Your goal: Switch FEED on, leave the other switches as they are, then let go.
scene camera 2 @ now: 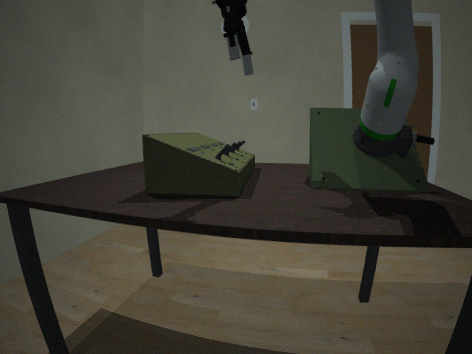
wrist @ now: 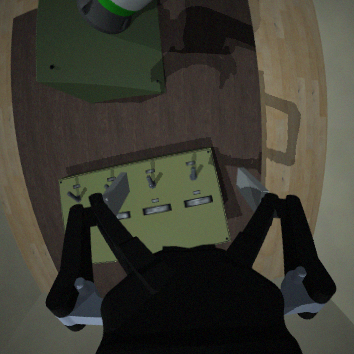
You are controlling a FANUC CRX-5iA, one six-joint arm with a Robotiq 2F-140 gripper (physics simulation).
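Frame: origin at the arm's base, x ahead, y left, z up, level; centimetres.
Seen in the pictures: gripper, between the fingertips: [scene camera 2: 243,67] [wrist: 182,179]; arm's base, origin of its link: [scene camera 2: 374,139] [wrist: 104,8].
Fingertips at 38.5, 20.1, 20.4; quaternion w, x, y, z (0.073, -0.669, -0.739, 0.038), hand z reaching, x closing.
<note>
Offsets run from my fingertips to a thing's middle, as dx, dy, dz. "pt": to the spot under its first point. Level surfaces: height alone.
The yellow-green switch box {+16.5, -10.3, -28.6} [scene camera 2: 187,170] [wrist: 135,240] stands on the table, its sloped panel carrying four dark toggle levers. The labels are too blurred to read in the wrist view. The FEED switch {+4.0, +5.2, -23.7} [wrist: 194,173] is the rightmost lever there, above the rightmost label plate {pt +12.2, +7.3, -23.1} [wrist: 198,201]. Whether its lever is on or off is unclear. The VENT lever {+6.9, -6.5, -23.7} [wrist: 151,181] is beside it; the BRAKE lever {+12.5, -29.8, -23.7} [wrist: 76,196] is at the far left. The PUMP lever is partly hidden by a finger. My gripper [scene camera 2: 241,62] [wrist: 182,179] is open and empty, high above the box.
A dark green sloped block [scene camera 2: 334,150] [wrist: 95,55] stands on the table {dz -34.5} [scene camera 2: 280,220] [wrist: 210,115] across a gap from the box. The arm's grey base section [scene camera 2: 390,102] with its green ring is at that block. A dark cable stub [scene camera 2: 425,140] sticks out beside it.
</note>
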